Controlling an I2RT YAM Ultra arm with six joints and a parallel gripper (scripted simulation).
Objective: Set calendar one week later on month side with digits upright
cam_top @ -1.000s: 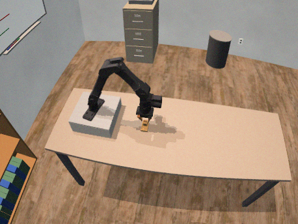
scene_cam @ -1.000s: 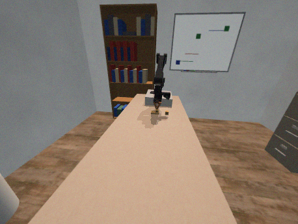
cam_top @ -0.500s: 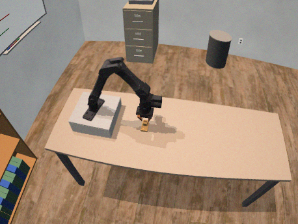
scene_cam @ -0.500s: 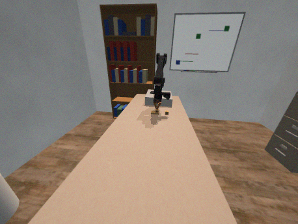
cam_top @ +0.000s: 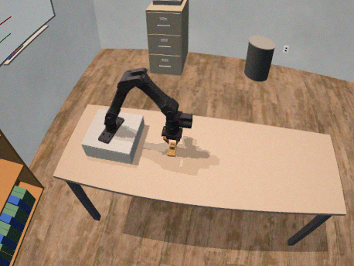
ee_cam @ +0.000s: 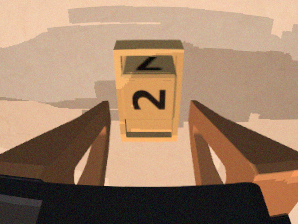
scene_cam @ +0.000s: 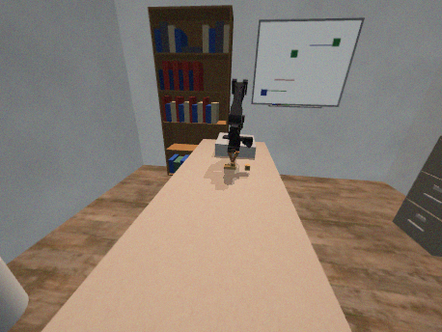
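Now: the calendar tray 5 cm below my hand and 2 cm to the right of it. From my hand the other things lie so: wooden digit cube 9 cm to the left, 4 cm below, 2 cm behind.
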